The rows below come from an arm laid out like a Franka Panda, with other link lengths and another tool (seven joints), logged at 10 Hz.
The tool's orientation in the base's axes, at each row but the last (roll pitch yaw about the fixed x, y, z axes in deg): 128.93 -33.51 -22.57; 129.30 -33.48 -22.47; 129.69 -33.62 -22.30; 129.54 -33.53 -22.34; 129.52 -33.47 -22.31; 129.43 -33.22 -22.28; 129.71 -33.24 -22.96; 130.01 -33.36 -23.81; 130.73 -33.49 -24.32; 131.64 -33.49 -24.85
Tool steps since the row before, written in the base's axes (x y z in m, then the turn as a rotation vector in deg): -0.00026 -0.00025 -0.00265 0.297 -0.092 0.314; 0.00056 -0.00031 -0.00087 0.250 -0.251 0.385; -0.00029 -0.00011 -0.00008 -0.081 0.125 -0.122; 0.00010 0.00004 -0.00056 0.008 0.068 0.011; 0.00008 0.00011 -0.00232 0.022 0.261 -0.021; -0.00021 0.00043 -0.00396 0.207 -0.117 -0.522; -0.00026 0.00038 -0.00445 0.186 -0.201 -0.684; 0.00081 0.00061 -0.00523 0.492 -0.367 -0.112; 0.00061 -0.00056 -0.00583 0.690 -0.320 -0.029; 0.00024 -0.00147 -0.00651 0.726 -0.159 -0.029
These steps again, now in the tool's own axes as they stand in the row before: -0.00158 -0.00145 0.00160 0.431 0.052 -0.080; 0.00005 -0.00079 0.00074 0.485 0.195 0.016; -0.00023 0.00018 0.00013 -0.169 -0.080 -0.044; -0.00024 -0.00044 0.00027 -0.009 -0.027 -0.063; -0.00125 -0.00159 0.00114 -0.077 -0.139 -0.209; -0.00247 -0.00261 0.00173 -0.089 -0.418 0.382; -0.00276 -0.00286 0.00205 -0.166 -0.473 0.540; -0.00246 -0.00412 0.00231 0.438 -0.235 0.377; -0.00256 -0.00384 0.00365 0.618 -0.331 0.295; -0.00290 -0.00358 0.00484 0.589 -0.424 0.162
